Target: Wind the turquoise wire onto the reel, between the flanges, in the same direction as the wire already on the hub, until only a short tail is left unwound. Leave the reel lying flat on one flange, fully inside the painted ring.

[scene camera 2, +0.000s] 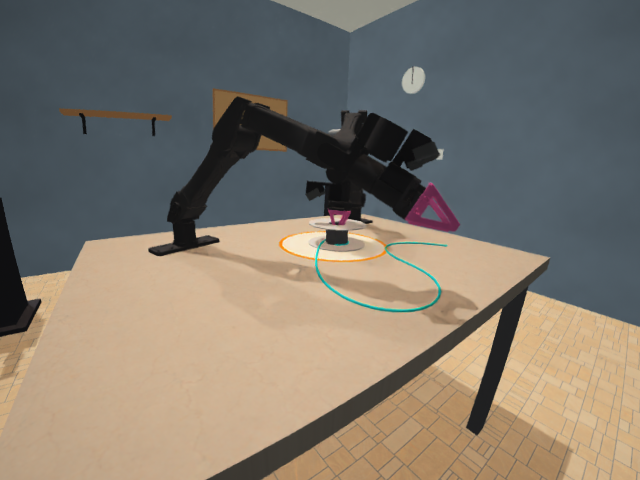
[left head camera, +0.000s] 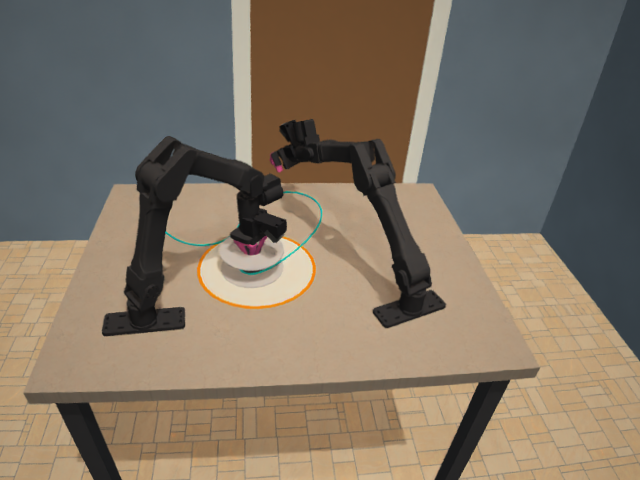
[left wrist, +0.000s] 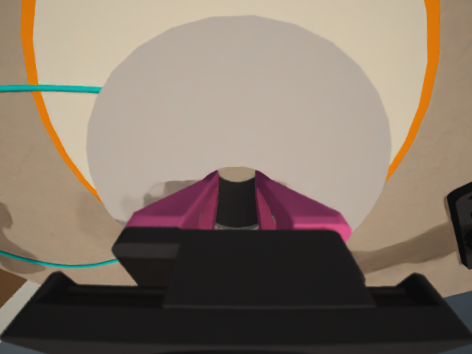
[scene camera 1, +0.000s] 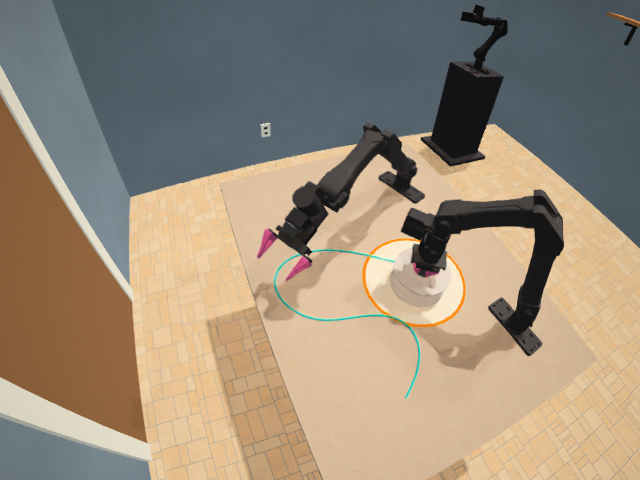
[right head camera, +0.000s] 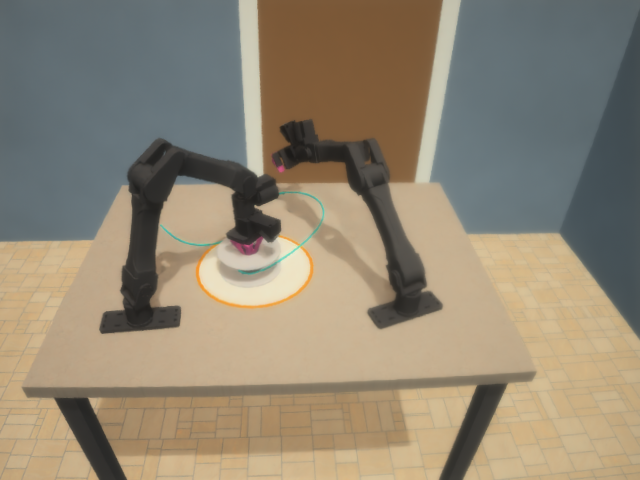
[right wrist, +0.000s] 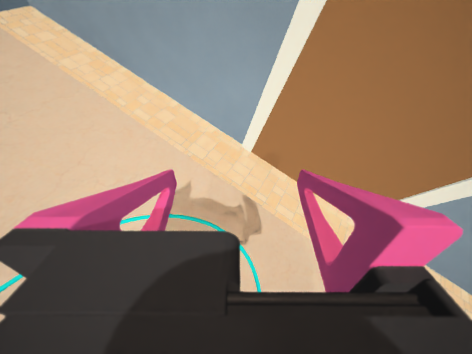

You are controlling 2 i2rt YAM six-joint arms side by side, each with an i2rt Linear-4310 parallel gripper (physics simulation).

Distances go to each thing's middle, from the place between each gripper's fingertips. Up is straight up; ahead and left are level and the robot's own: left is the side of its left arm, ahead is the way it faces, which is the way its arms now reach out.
My right hand is 42 cm past the reel (left head camera: 234,260), 11 cm to the right of it and 11 cm above it.
I see the reel right at my left hand.
